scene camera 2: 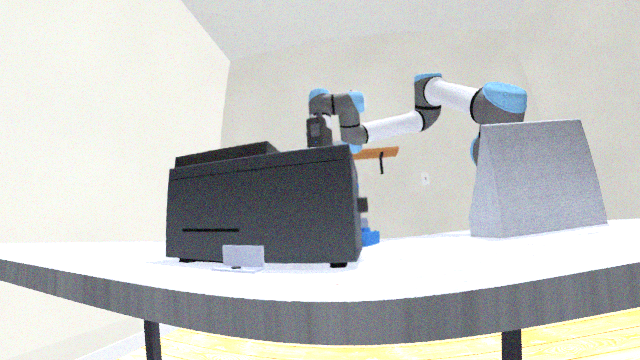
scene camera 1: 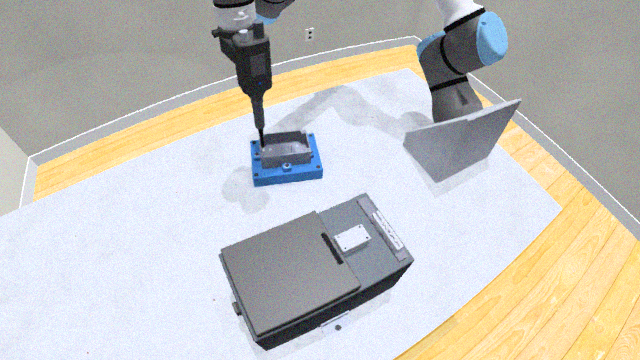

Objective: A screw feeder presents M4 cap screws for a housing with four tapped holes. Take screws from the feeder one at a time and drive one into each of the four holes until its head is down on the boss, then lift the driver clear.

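Observation:
The grey open-topped housing (scene camera 1: 286, 160) sits in a blue fixture (scene camera 1: 290, 176) (scene camera 2: 370, 237) behind the feeder. The dark screw feeder (scene camera 1: 290, 275) (scene camera 2: 265, 210) has a light strip (scene camera 1: 388, 231) along its right end; screws there are too small to make out. My screwdriver (scene camera 1: 262, 144) points down, nearly upright, with its thin tip at the left side of the housing, near the front-left corner. Whether the tip touches the boss or a screw is under it cannot be told. In scene camera 2 the driver's body (scene camera 2: 319, 132) shows above the feeder, which hides its tip. Screw heads on the bosses cannot be made out.
A grey slanted panel (scene camera 1: 460, 142) (scene camera 2: 542, 175) stands right of the fixture, in front of the arm's base. A white plate (scene camera 1: 352, 237) lies on the feeder's top. A small bracket (scene camera 1: 336, 324) (scene camera 2: 243, 256) stands at the feeder's front.

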